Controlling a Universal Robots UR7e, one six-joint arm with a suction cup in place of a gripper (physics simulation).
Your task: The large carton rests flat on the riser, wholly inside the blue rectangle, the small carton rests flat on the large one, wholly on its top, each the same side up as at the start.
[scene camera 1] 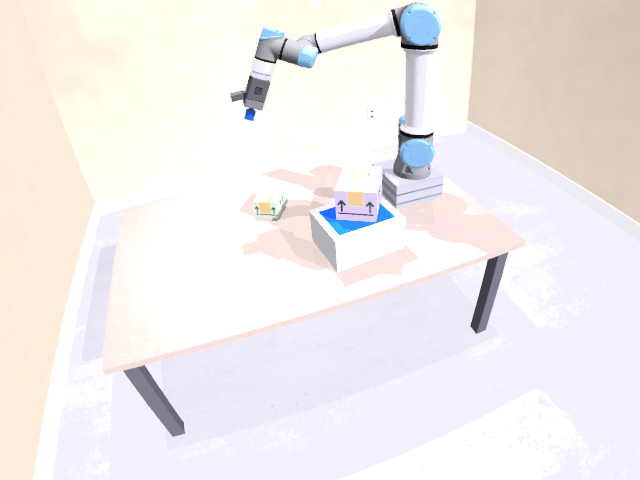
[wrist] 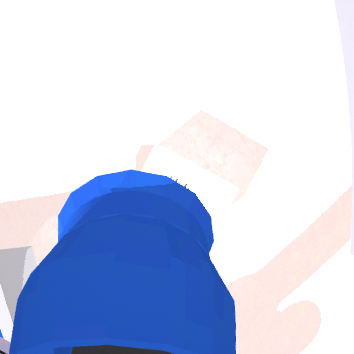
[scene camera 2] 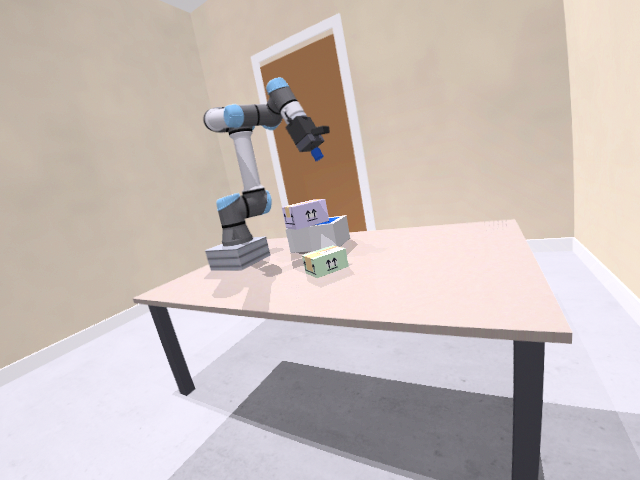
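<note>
The large lilac carton (scene camera 1: 356, 205) (scene camera 2: 308, 213) sits on the white riser (scene camera 1: 369, 248) (scene camera 2: 333, 237), arrows up. It covers part of the blue rectangle (scene camera 1: 347, 225); I cannot tell whether it lies wholly inside. The small green carton (scene camera 1: 265, 207) (scene camera 2: 327, 262) lies flat on the table beside the riser, arrows up. In the wrist view the small carton (wrist: 202, 175) is washed out and partly hidden by the cup. My gripper (scene camera 1: 249, 119) (scene camera 2: 318, 158) (wrist: 132, 181), a blue suction cup, hangs tilted high above the table, apart from both cartons, and holds nothing.
The arm's base stands on a grey layered block (scene camera 1: 413, 188) (scene camera 2: 237, 255) near the riser. The wooden table (scene camera 1: 206, 289) (scene camera 2: 439, 279) bears it all. A wall and a brown door (scene camera 2: 330, 180) stand behind in the second scene view.
</note>
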